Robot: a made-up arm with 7 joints.
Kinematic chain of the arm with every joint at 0, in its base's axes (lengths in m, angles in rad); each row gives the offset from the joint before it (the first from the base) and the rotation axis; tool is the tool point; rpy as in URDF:
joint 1: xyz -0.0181 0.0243 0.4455 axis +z
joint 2: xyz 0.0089 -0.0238 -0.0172 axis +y
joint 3: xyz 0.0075 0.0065 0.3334 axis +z
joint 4: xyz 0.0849 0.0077 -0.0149 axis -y
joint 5: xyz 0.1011 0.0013 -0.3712 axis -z
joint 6: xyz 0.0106 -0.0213 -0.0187 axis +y
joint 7: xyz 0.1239 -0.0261 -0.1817 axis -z
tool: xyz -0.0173 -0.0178 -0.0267 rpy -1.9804 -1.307 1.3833
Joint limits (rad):
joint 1: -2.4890..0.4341
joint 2: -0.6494..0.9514
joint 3: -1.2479..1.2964
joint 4: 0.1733..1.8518
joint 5: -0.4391..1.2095
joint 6: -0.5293..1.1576
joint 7: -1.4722..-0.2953
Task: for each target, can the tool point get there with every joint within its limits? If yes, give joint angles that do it. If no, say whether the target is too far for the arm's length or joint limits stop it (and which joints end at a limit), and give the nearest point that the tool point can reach.
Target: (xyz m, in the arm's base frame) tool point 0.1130 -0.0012 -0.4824
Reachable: no: joint limits stop it (at a limit: joint 2, joint 5, joint 7) | nearest point 0.1799 -0.0142 -0.1138 | short by 0.375 m
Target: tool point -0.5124 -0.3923 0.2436
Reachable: yes | joints -2.0979 0.3868 -0.1534 0.6811 0.2298 -0.2913 -0.6592
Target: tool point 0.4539 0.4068 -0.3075
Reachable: no: joint limits stop it (at a limit: joint 1, joint 2, joint 5, joint 7) | nearest point 0.4064 0.3409 -0.0839 | short by 0.238 m
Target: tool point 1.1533 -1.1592 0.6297
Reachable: no: too far | nearest point 0.6543 -0.6550 0.5446 | short by 0.714 m
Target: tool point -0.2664 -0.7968 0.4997
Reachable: yes | joints -1.0727 0.6645 -0.8413 1.5555 0.6299 0.3571 -1.3015
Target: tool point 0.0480 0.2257 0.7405
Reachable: no: joint limits stop it (at a limit: joint 1, joint 2, joint 5, joint 6, joint 7) | nearest point 0.2153 0.4292 0.7454 | short by 0.263 m
